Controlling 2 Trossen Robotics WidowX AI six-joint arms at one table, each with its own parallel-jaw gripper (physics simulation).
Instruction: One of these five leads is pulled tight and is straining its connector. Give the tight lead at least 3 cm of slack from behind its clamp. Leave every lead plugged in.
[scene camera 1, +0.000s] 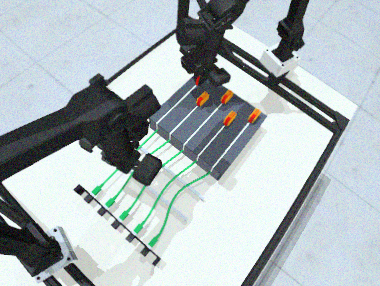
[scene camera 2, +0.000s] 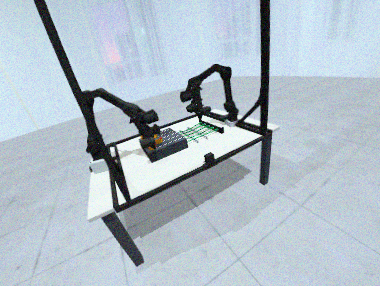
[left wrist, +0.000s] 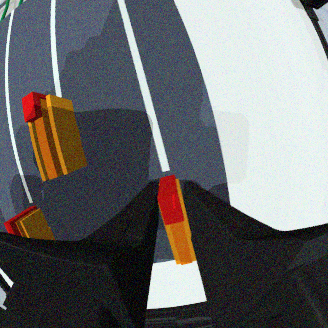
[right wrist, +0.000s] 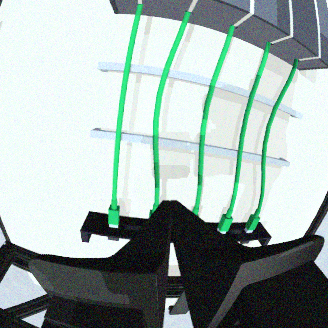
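Seen in the pictures: left gripper, fingertip midpoint: (scene camera 1: 197, 83) (scene camera 2: 155, 148) (left wrist: 170, 188); right gripper, fingertip midpoint: (scene camera 1: 125, 168) (scene camera 2: 200, 120) (right wrist: 168, 206); left arm's base at its link origin: (scene camera 1: 282, 54) (scene camera 2: 99, 157); right arm's base at its link origin: (scene camera 1: 47, 253) (scene camera 2: 233, 120).
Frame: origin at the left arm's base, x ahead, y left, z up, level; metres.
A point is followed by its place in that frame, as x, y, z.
Note:
The straightest green lead (scene camera 1: 108, 179) @[0.740, 0.068, -0.050] (right wrist: 118, 135) @[0.682, 0.050, -0.050] is the leftmost in the right wrist view; its plug (scene camera 1: 96, 190) @[0.782, 0.080, -0.046] (right wrist: 114, 216) @[0.780, 0.080, -0.046] sits at the black connector strip (scene camera 1: 78, 190) @[0.822, 0.056, -0.039] (right wrist: 92, 224) @[0.808, 0.056, -0.047]. Its white stretch (scene camera 1: 175, 113) @[0.475, 0.006, -0.011] (left wrist: 143, 92) @[0.401, -0.035, -0.010] runs over the dark block (scene camera 1: 217, 171) @[0.475, 0.223, -0.019] (left wrist: 186, 75) @[0.412, -0.057, -0.010] to a red-and-orange clamp (scene camera 1: 198, 80) @[0.355, -0.046, 0.015] (left wrist: 173, 212) @[0.349, -0.052, 0.020]. My left gripper (left wrist: 170, 188) @[0.350, -0.051, -0.008] is shut on this clamp, with a finger on each side. The lead behind the clamp is hidden. The other green leads curve, and their visible plugs sit at the strip. My right gripper (right wrist: 168, 206) @[0.686, 0.099, 0.041] is shut and empty, above the strip side of the leads.
Other clamps (scene camera 1: 202, 99) @[0.382, 0.016, 0.007] (scene camera 1: 226, 97) @[0.319, 0.054, 0.018] (scene camera 1: 230, 119) @[0.347, 0.116, -0.001] (scene camera 1: 254, 116) @[0.289, 0.153, 0.019] stand on the block, two of them (left wrist: 57, 139) @[0.377, 0.003, 0.012] (left wrist: 31, 224) @[0.321, 0.041, 0.005] left of my left fingers. Two pale rails (right wrist: 185, 78) @[0.598, 0.087, -0.056] (right wrist: 182, 143) @[0.663, 0.116, -0.055] cross under the leads. A black frame surrounds the white table.

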